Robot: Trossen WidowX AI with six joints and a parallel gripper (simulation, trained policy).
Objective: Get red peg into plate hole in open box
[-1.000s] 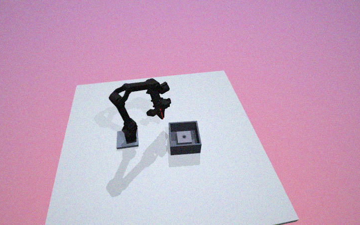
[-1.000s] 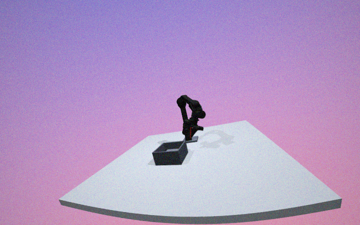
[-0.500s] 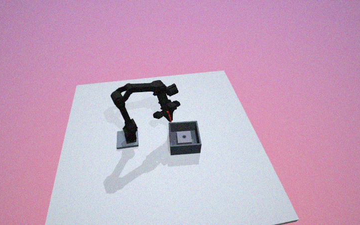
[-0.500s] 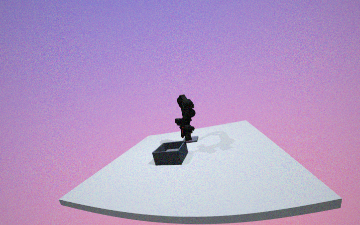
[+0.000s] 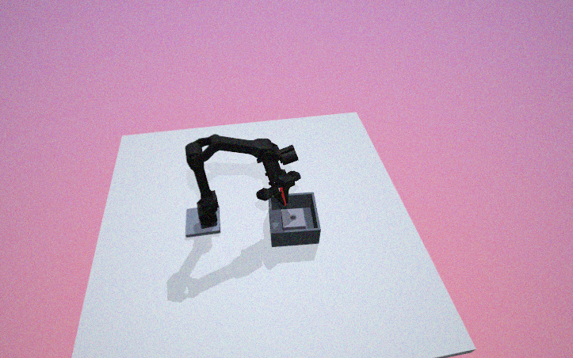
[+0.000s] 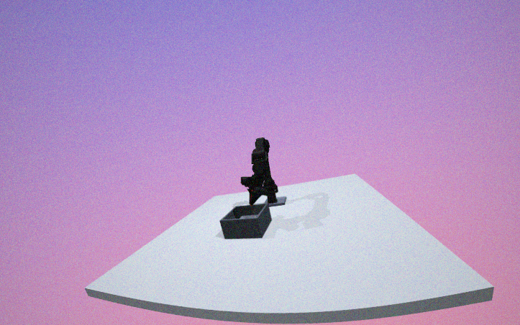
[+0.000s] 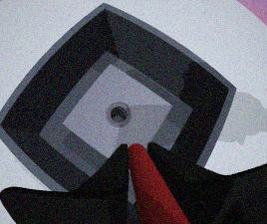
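My gripper tip is now 2 cm short of the grey plate, 3 cm to the left of it and 7 cm above it. Round my gripper tip: dark grey box 2 cm ahead, 3 cm to the right, 9 cm below; then red peg 1 cm behind, 1 cm to the left, 3 cm above.
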